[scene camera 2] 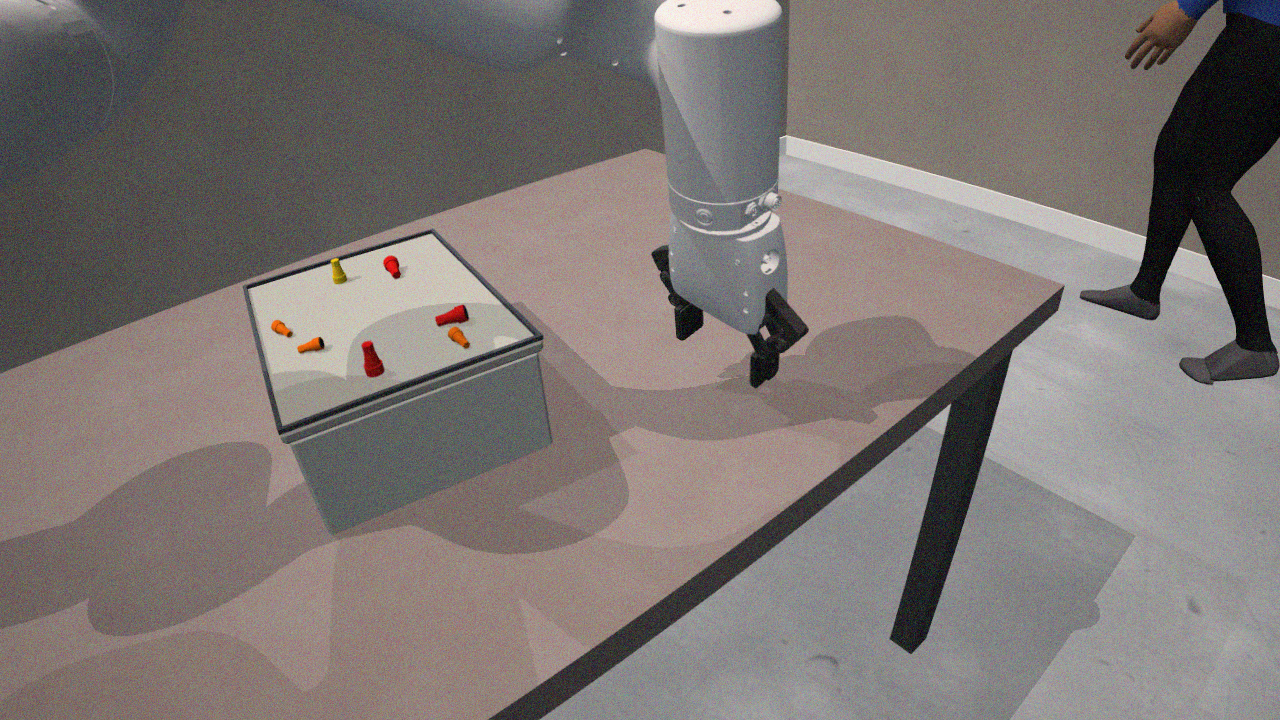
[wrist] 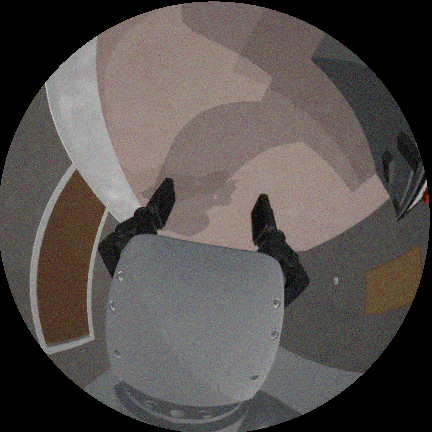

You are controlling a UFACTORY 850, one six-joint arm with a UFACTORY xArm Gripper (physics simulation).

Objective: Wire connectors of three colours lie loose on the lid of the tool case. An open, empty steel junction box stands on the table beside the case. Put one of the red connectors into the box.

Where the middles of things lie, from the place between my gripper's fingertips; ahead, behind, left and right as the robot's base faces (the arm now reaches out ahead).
Labels:
My hand is 24 cm to the right of the grey tool case point(scene camera 2: 440, 414), 23 cm past it and 1 cm below it.

